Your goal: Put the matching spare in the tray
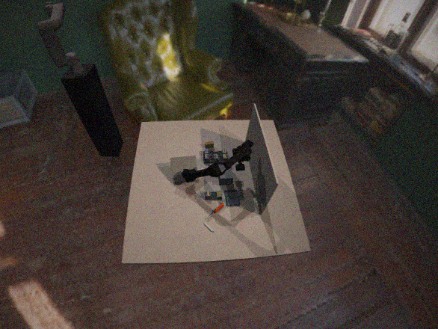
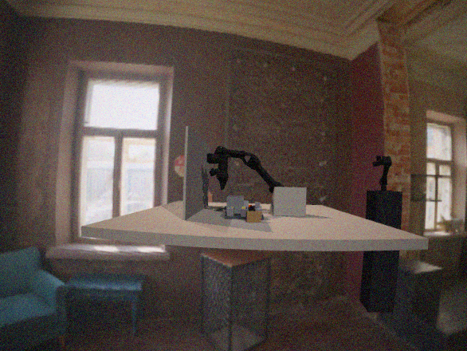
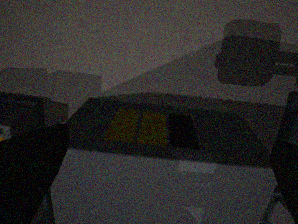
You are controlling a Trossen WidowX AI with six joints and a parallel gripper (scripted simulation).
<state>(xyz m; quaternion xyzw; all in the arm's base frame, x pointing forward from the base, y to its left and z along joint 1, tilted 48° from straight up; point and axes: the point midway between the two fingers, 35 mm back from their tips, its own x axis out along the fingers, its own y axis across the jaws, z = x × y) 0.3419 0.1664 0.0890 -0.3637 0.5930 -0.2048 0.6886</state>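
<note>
Right now the grey spare block is 210 mm to the left of my gripper tip, 170 mm behind it and 90 mm below it. The rest, counted from my gripper tip: upright panel 150 mm ahead, 90 mm above, 20 mm to the left; dark rack 170 mm to the left, 160 mm behind, 130 mm below; square tray 200 mm to the right, 130 mm below, 20 mm behind.
</note>
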